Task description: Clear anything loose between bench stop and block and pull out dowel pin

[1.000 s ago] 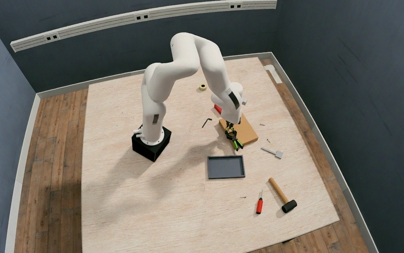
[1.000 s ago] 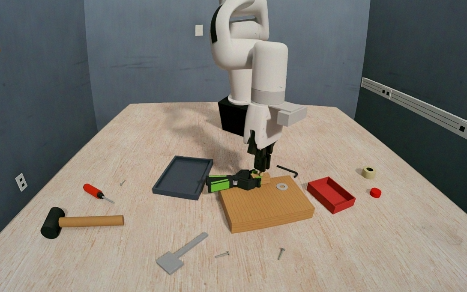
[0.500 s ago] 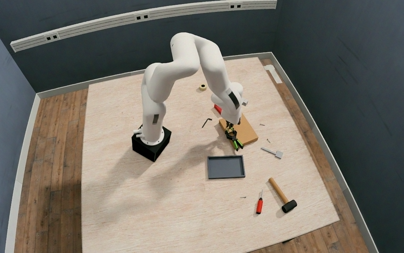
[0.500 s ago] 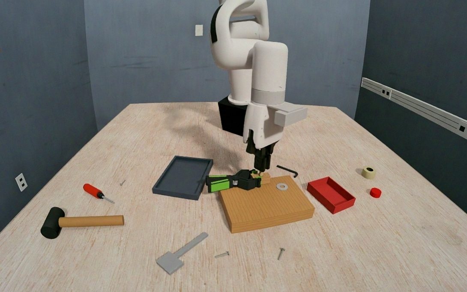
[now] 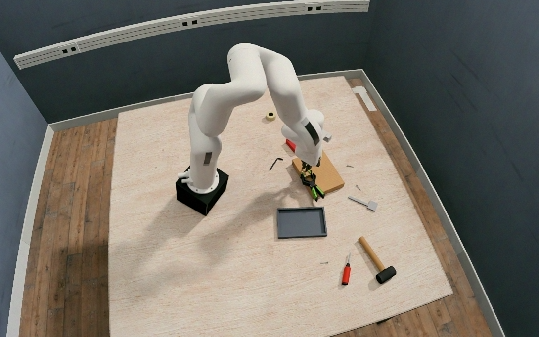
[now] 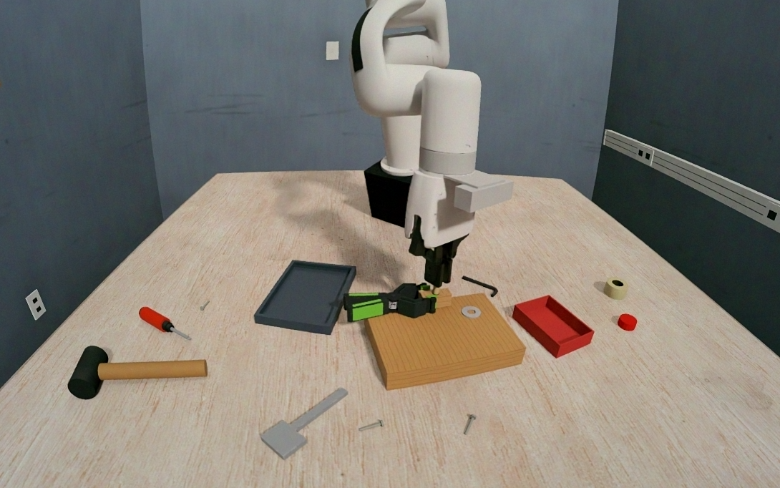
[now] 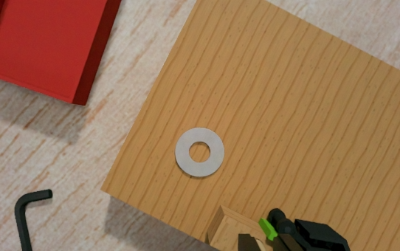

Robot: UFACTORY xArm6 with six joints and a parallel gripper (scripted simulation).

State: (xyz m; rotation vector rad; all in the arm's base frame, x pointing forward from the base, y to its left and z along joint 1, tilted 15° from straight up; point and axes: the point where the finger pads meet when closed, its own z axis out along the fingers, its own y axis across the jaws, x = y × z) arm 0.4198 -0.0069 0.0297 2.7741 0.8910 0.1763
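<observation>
Now: the dowel pin 20 mm below my hand. Also, from my hand: small wooden block: 50 mm below; hex key: 90 mm behind, 120 mm to the left, 90 mm below; washer: 20 mm ahead, 50 mm to the left, 60 mm below.
</observation>
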